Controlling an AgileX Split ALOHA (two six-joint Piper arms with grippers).
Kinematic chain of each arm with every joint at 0, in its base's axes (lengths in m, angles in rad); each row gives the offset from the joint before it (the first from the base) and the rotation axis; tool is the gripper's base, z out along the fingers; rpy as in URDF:
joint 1: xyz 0 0 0.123 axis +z
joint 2: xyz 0 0 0 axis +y
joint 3: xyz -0.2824 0 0.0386 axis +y
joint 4: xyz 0.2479 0 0.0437 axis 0.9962 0 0.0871
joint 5: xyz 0 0 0 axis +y
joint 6: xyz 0.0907 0 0.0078 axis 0.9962 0 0.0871
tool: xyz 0 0 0 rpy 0 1.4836 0
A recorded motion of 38 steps. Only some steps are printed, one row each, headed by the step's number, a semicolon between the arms.
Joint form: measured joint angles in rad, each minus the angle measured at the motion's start. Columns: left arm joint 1, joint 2, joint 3, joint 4, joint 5, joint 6; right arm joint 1, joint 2, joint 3, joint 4, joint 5, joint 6.
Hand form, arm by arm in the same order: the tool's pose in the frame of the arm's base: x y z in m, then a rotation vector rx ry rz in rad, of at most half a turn. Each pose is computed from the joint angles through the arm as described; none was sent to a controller.
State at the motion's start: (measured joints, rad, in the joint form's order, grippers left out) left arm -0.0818 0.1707 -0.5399 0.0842 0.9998 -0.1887; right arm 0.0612 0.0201 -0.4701 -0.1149 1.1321 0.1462
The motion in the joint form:
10: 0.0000 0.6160 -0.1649 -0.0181 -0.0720 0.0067; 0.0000 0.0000 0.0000 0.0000 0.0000 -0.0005
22: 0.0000 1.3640 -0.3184 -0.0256 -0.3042 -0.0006; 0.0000 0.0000 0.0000 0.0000 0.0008 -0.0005
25: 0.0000 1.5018 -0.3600 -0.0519 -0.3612 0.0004; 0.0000 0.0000 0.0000 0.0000 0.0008 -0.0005
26: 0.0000 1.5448 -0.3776 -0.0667 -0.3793 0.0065; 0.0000 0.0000 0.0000 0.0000 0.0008 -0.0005
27: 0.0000 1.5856 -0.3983 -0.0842 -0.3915 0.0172; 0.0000 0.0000 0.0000 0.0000 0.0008 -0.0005
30: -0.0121 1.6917 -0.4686 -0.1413 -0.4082 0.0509; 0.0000 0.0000 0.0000 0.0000 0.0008 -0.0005
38: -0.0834 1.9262 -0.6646 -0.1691 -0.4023 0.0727; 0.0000 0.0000 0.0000 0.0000 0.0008 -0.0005
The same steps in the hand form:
10: 0.1334 -0.0061 0.3010 -0.0975 2.4887 -0.0283; -0.0017 -0.0096 0.2638 0.0981 2.1574 -0.0213
22: 0.2740 -0.0190 0.1982 -0.0968 2.8508 0.0067; -0.0018 -0.0096 0.2637 0.0982 2.1582 -0.0214
25: 0.2964 -0.0225 0.1700 -0.1200 2.8915 -0.0161; -0.0018 -0.0096 0.2637 0.0982 2.1582 -0.0214
26: 0.3038 -0.0240 0.1614 -0.1268 2.8997 -0.0289; -0.0018 -0.0096 0.2637 0.0982 2.1582 -0.0214
27: 0.3111 -0.0255 0.1537 -0.1305 2.9086 -0.0428; -0.0018 -0.0096 0.2637 0.0982 2.1582 -0.0214
30: 0.3314 -0.0341 0.1353 -0.1289 2.9307 -0.0899; -0.0018 -0.0096 0.2637 0.0982 2.1582 -0.0214
38: 0.3741 -0.0668 0.0926 -0.0253 2.9805 -0.1144; -0.0018 -0.0096 0.2637 0.0982 2.1582 -0.0214

